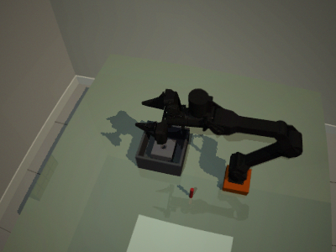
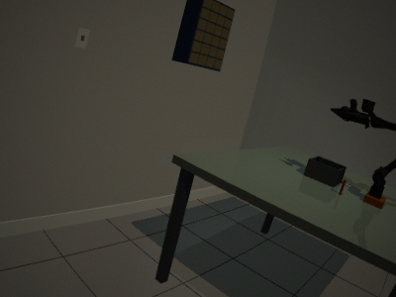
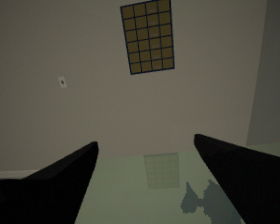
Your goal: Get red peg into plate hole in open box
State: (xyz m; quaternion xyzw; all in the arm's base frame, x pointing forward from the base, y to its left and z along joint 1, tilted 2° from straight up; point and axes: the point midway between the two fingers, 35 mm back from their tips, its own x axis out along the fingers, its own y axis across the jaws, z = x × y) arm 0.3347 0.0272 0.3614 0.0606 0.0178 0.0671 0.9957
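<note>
Now: gripper tip 350 mm above the red peg, 210 mm past it and 80 mm to the right of it. Also, from my gripper tip: dark box 360 mm below, 90 mm to the right, 40 mm behind; grey plate 340 mm below, 90 mm to the right, 40 mm behind.
</note>
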